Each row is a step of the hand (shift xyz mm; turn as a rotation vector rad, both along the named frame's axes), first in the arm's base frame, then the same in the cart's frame.
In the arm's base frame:
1: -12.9 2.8 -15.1 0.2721 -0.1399 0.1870
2: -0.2 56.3 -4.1 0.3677 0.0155 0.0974
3: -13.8 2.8 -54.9 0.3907 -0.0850 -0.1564
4: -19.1 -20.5 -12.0 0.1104 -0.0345 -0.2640
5: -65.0 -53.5 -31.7 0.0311 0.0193 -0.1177
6: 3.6 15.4 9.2 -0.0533 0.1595 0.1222
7: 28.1 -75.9 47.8 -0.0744 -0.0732 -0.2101
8: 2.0 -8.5 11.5 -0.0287 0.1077 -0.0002
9: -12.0 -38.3 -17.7 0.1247 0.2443 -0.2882
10: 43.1 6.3 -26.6 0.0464 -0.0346 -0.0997
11: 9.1 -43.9 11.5 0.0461 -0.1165 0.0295
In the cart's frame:
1: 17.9 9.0 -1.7 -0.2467 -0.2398 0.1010
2: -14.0 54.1 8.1 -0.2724 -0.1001 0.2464
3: 50.1 17.0 20.2 -0.0504 -0.1511 0.3987
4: 25.8 -12.1 -10.9 0.1646 -0.0093 0.2364
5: 75.4 -27.4 -40.7 0.0721 0.0333 0.0943
6: -14.0 11.8 -0.7 -0.1193 0.1406 -0.0960
7: -29.3 -88.5 -12.3 0.2289 -0.0085 0.0509
8: -7.6 -10.8 -5.8 -0.0182 0.1093 -0.0119
9: 32.1 -29.6 -3.8 0.0906 0.2553 0.2914
10: -2.9 0.0 51.0 0.0664 -0.0251 0.0908
11: -0.3 -46.1 -3.8 -0.0114 -0.1279 0.0085

